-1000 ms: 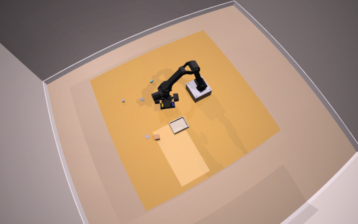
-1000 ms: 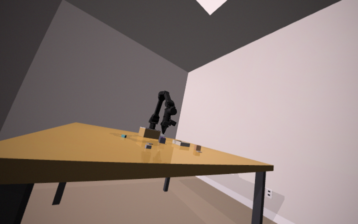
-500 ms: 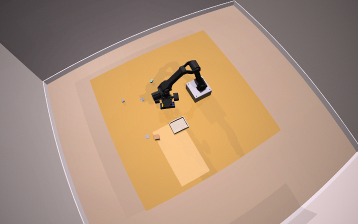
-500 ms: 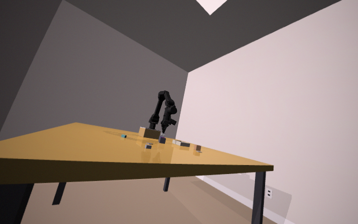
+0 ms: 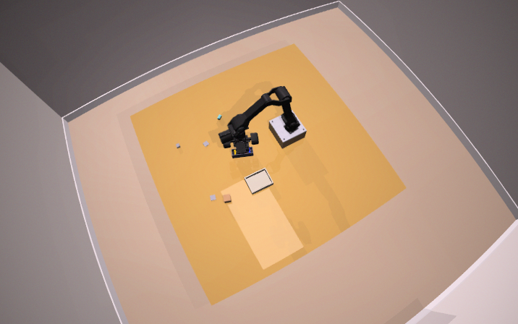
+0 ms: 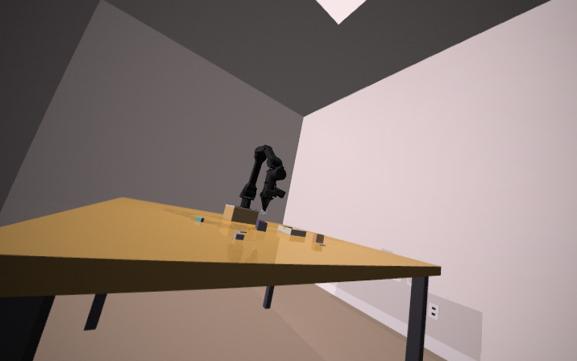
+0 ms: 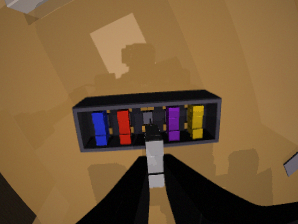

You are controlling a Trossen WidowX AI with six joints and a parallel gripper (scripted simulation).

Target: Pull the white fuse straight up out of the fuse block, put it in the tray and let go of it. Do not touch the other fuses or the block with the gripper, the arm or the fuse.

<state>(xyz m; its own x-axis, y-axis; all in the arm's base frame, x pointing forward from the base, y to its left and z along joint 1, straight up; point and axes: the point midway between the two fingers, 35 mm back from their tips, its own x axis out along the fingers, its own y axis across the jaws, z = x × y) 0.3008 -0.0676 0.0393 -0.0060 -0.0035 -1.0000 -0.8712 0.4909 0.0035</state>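
Right now my gripper tip is 190 mm to the right of the shallow grey tray, 90 mm above it and 30 mm short of it. From my gripper tip the other things lie so: white fuse (10 mm below).
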